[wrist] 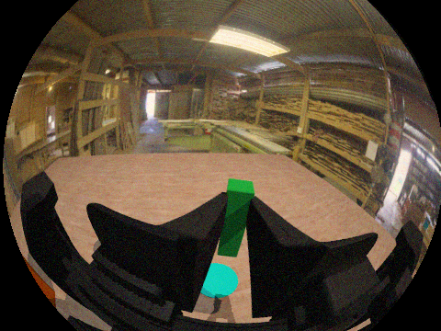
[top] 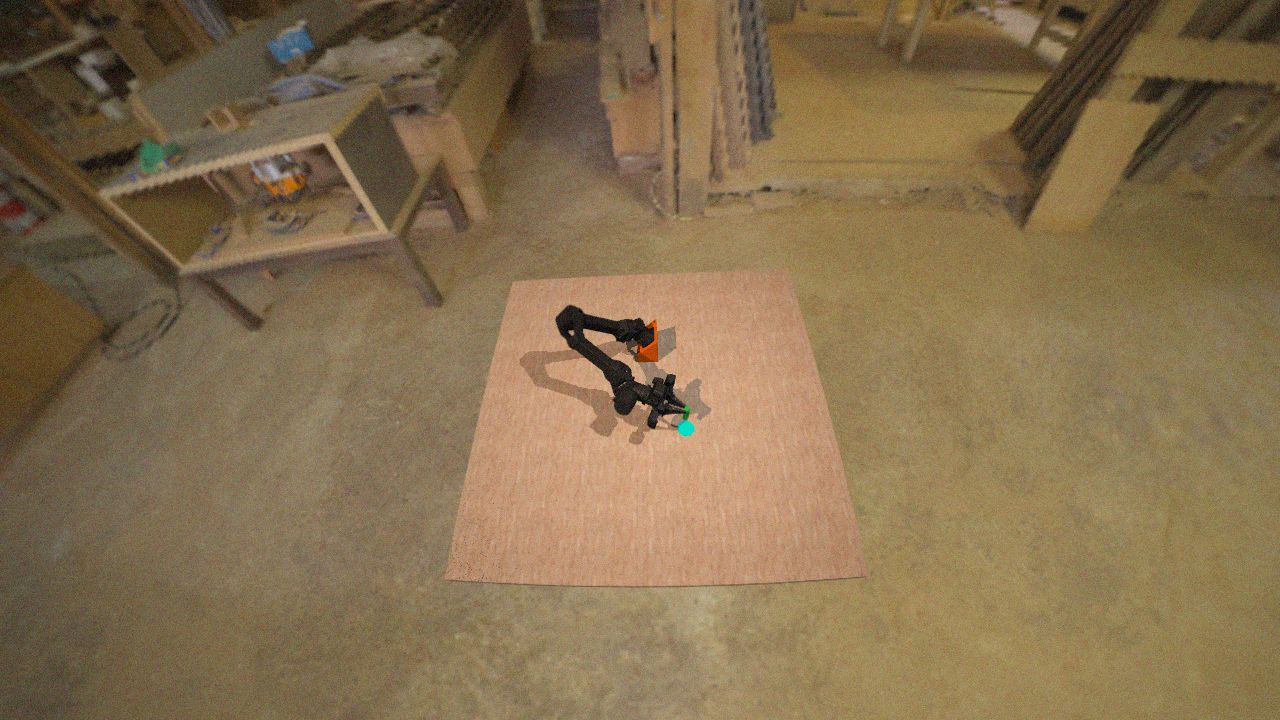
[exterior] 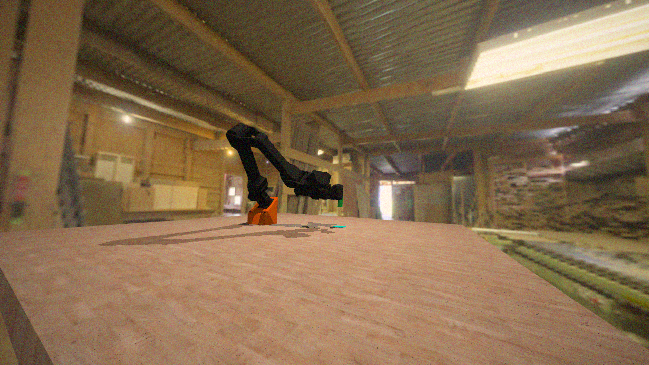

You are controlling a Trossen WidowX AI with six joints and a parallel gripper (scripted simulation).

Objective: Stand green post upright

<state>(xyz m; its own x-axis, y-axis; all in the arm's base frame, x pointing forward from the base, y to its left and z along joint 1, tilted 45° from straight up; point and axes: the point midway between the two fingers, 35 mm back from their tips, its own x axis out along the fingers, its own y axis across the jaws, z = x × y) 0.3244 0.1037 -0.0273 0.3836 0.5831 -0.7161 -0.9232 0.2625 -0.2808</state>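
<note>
Right now my gripper tip is 140 mm above the cyan circle. From my gripper tip the other things lie so: green post 20 mm below.
</note>
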